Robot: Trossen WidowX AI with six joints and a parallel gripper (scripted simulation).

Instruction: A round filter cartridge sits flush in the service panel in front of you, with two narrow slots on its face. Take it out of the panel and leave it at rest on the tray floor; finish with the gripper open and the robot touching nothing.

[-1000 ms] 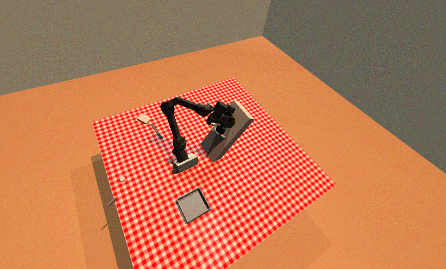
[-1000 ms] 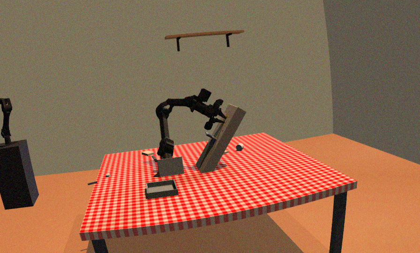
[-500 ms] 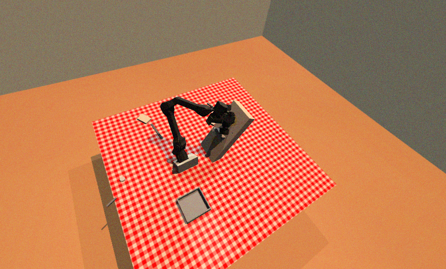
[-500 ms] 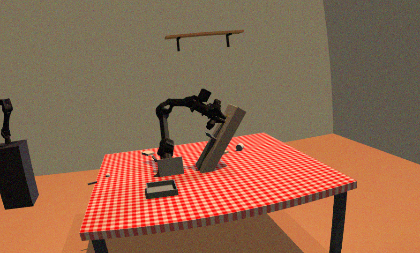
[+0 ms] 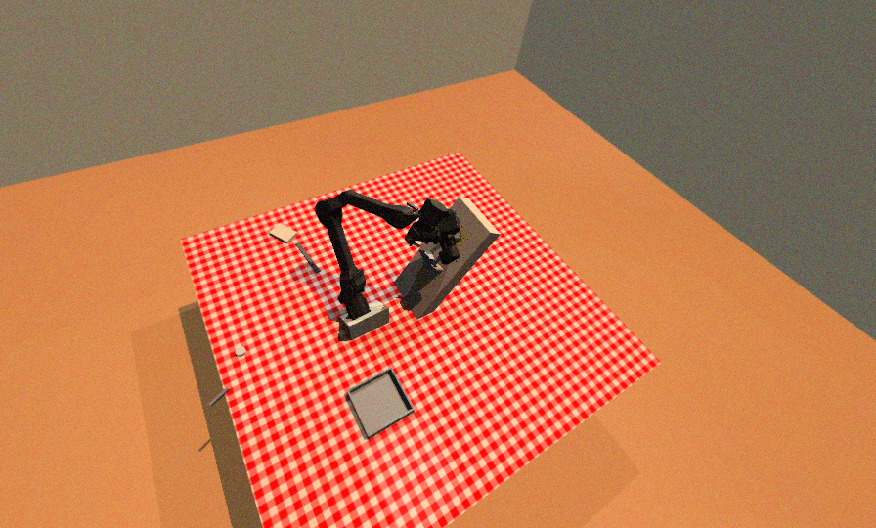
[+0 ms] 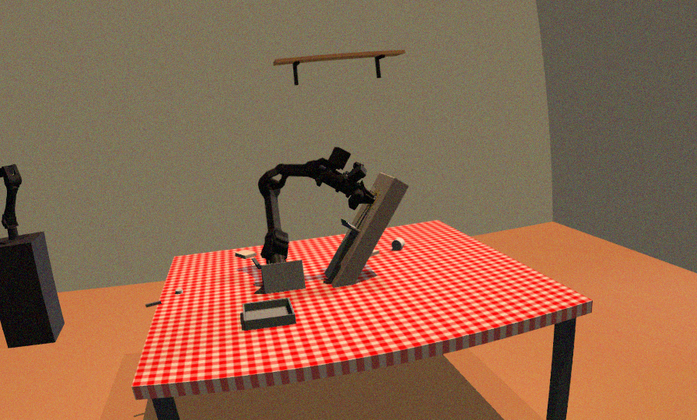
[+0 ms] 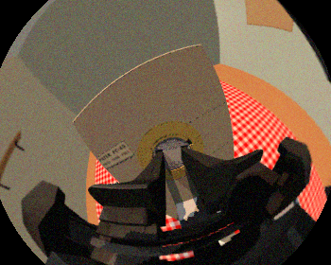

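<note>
Right now the round filter cartridge is 10 mm ahead of my gripper tip and 10 mm below it. Also, from my gripper tip: grey tray: 460 mm behind, 240 mm to the right, 250 mm below; service panel: 40 mm behind, 80 mm below.
</note>
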